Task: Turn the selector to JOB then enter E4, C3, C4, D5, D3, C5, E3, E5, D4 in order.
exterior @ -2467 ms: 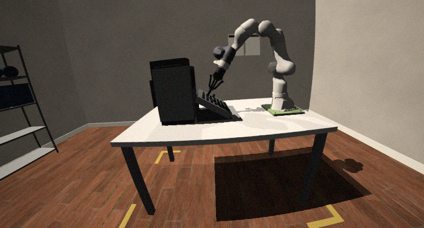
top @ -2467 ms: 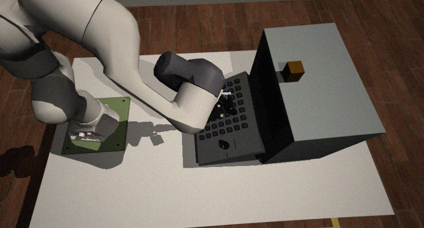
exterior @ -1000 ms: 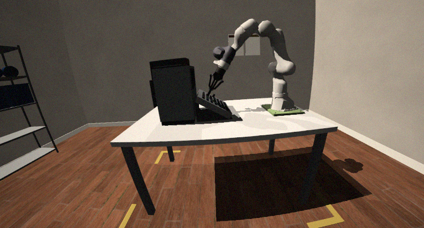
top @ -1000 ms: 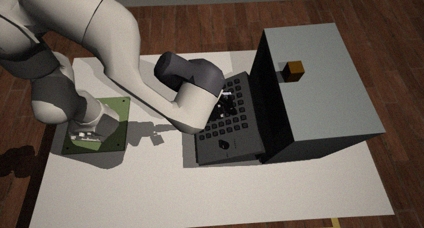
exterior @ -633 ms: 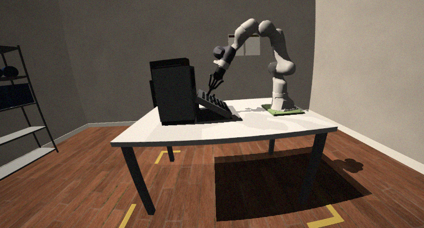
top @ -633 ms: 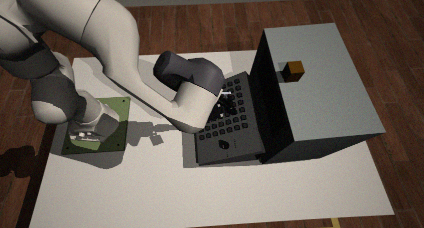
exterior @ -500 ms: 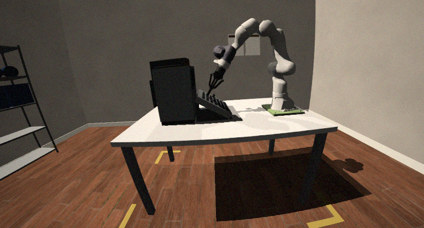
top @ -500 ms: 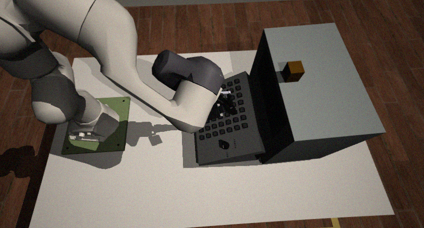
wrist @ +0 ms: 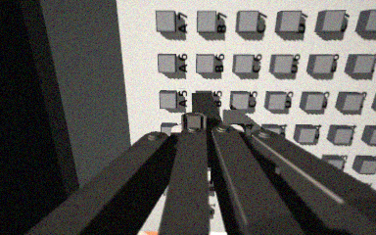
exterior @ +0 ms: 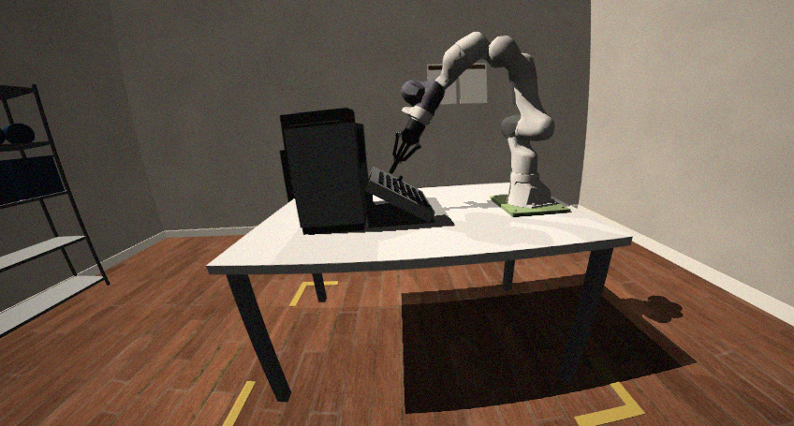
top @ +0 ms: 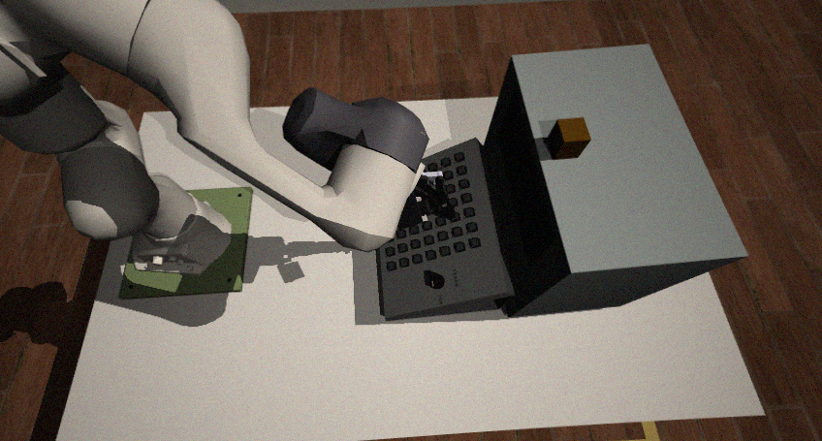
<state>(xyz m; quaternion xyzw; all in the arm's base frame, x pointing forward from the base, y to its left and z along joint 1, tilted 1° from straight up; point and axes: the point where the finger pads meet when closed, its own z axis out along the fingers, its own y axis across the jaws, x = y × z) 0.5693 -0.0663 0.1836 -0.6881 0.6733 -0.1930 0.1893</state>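
Now: the c6 key 30 mm to the right of my hand and 70 mm below it. The rest, counted from my hand: a5 key: 60 mm ahead, 40 mm below; then key C5: 70 mm below; then a7 key: 60 mm ahead, 70 mm to the right, 40 mm below.
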